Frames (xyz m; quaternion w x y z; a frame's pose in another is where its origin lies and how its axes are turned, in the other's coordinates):
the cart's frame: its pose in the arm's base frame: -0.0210 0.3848 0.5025 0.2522 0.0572 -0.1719 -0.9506
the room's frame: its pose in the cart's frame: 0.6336 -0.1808 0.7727 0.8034 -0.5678 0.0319 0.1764
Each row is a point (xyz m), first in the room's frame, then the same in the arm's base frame.
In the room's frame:
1: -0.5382 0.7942 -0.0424
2: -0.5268 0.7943 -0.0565
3: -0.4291 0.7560 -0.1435
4: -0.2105 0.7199 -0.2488
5: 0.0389 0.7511 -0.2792
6: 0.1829 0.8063 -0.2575
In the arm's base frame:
1: -0.0092 0.5943 0.6281
2: -0.0233 0.5938 0.6168
3: -0.1513 0.5843 0.5708
4: -0.3652 0.4946 0.4908
5: -0.5231 0.3158 0.4061
6: -0.5734 0.1772 0.3560

